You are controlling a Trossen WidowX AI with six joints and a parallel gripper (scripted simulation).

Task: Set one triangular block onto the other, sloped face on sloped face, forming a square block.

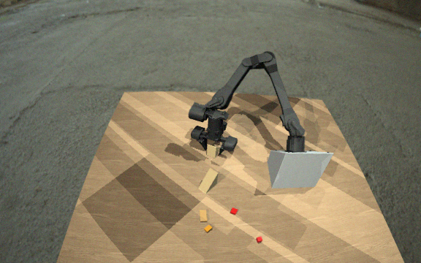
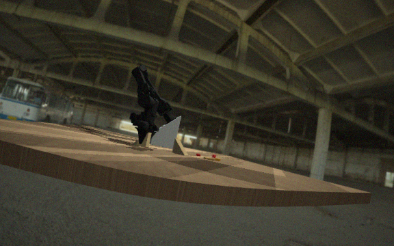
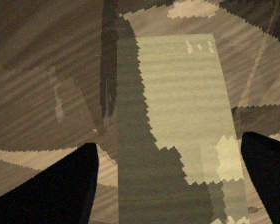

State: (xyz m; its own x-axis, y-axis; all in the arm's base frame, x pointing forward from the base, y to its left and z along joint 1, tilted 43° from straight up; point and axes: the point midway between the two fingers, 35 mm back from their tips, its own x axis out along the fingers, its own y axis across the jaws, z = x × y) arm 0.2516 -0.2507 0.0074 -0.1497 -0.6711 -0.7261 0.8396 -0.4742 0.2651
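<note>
Right now the tan triangular block is 10 mm above my gripper tip. From my gripper tip the other things lie so: small tan block 310 mm to the left, 80 mm ahead, 10 mm below; then orange cube 360 mm to the left, 70 mm ahead.
</note>
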